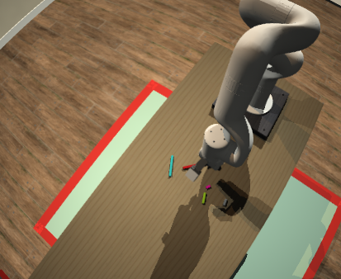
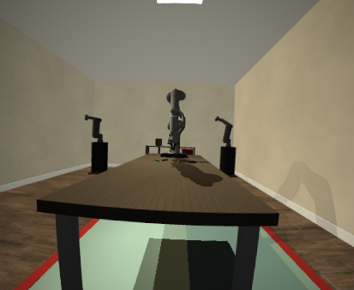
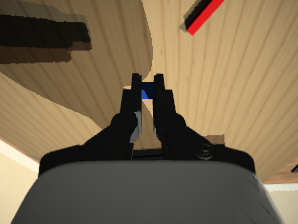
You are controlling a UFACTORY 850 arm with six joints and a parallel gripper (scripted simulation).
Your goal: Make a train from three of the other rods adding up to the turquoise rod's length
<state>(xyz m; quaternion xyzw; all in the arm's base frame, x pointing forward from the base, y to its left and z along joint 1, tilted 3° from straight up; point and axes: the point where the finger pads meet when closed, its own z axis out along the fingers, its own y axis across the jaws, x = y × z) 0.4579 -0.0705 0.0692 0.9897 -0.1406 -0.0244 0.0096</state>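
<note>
Now: hand 6 cm short of the magenta rod, 4 cm to the right of it and 12 cm above it. The rest, counted from my hand: blue rod 2 cm below; then red rod 1 cm ahead, 8 cm to the right, 12 cm below; then lime rod 12 cm ahead, 4 cm to the left, 12 cm below.
</note>
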